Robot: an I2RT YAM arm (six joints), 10 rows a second.
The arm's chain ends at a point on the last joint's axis. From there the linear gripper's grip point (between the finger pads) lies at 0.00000 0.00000 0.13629 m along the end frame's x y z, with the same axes.
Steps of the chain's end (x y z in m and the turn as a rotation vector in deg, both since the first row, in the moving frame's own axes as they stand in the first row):
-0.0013, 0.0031, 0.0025, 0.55, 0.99, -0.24
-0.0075, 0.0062, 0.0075, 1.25, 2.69, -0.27
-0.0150, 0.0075, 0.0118, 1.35, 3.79, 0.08
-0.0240, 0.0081, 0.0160, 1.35, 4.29, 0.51
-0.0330, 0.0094, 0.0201, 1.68, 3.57, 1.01
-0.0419, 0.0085, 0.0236, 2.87, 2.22, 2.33
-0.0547, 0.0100, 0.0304, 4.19, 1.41, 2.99
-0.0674, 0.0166, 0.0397, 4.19, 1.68, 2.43
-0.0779, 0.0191, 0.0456, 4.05, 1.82, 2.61
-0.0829, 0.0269, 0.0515, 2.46, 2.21, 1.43
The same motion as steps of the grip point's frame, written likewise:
0.0011, 0.0018, 0.0025, 0.55, 0.99, -0.24
-0.0011, 0.0032, 0.0073, 1.25, 2.69, -0.27
-0.0060, 0.0043, 0.0115, 1.35, 3.79, 0.08
-0.0138, 0.0049, 0.0156, 1.35, 4.29, 0.51
-0.0245, 0.0055, 0.0198, 1.68, 3.57, 1.01
-0.0365, 0.0018, 0.0233, 2.87, 2.22, 2.33
-0.0511, 0.0001, 0.0300, 4.19, 1.41, 2.99
-0.0632, 0.0067, 0.0393, 4.19, 1.68, 2.43
-0.0734, 0.0096, 0.0452, 4.05, 1.82, 2.61
-0.0776, 0.0211, 0.0513, 2.46, 2.21, 1.43

